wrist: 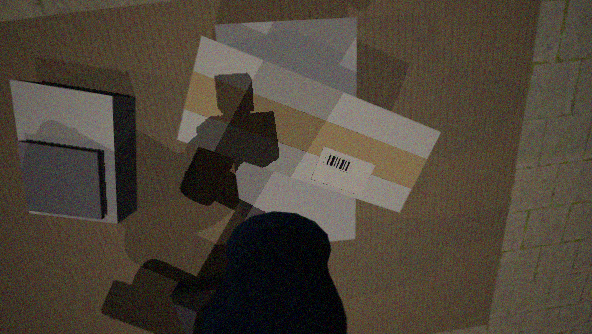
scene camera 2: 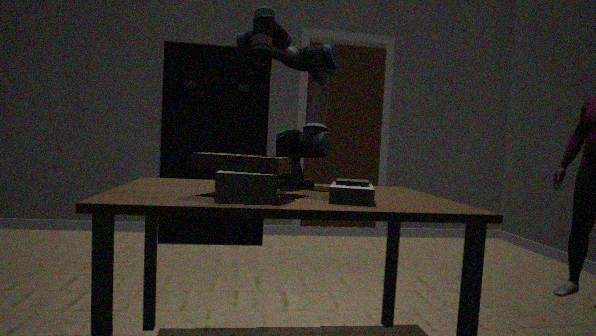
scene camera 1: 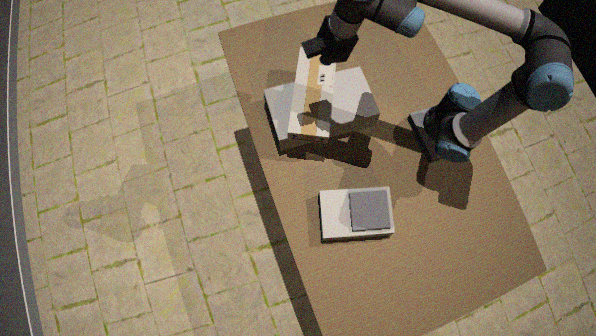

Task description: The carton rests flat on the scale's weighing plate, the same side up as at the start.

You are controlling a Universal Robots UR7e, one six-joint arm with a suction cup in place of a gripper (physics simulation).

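Where they show: hand, its tool point: point(wrist: 279, 253) point(scene camera 2: 257, 91); arm's base, origin of its link: point(scene camera 2: 287, 179).
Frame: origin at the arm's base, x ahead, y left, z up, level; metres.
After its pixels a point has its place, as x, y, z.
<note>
The carton point(scene camera 1: 311, 90) {0.418, -0.265, 0.120} point(scene camera 2: 240, 162) {0.478, -0.279, 0.097} point(wrist: 350, 132) {0.402, -0.317, 0.120} is long, white and flat, with a tan tape stripe and a barcode label facing up. It lies across a larger white box point(scene camera 1: 278, 110) {0.537, -0.269, 0.064} point(scene camera 2: 245, 189) {0.566, -0.269, 0.014} point(wrist: 312, 40) {0.534, -0.298, 0.065}, its ends overhanging. The scale point(scene camera 1: 334, 212) {0.516, 0.116, 0.025} point(scene camera 2: 351, 196) {0.557, 0.103, -0.003} point(wrist: 65, 107) {0.528, 0.111, 0.025} stands apart from the box. Its grey weighing plate point(scene camera 1: 370, 210) {0.412, 0.163, 0.042} point(wrist: 62, 180) {0.415, 0.157, 0.042} bears nothing. My suction gripper point(scene camera 1: 327, 50) {0.407, -0.222, 0.349} point(wrist: 278, 235) is high above the table, apart from the carton, and holds nothing. In scene camera 2 its cup is lost against the dark door.
The brown wooden table point(scene camera 1: 425, 260) {0.297, 0.396, -0.033} point(scene camera 2: 425, 202) {0.460, 0.455, -0.033} carries the box, the scale and the arm's base point(scene camera 1: 425, 125) {0.071, -0.023, 0.018}. Arm shadows fall across the carton and box. A person point(scene camera 2: 582, 175) stands to the right, beyond the table, in scene camera 2.
</note>
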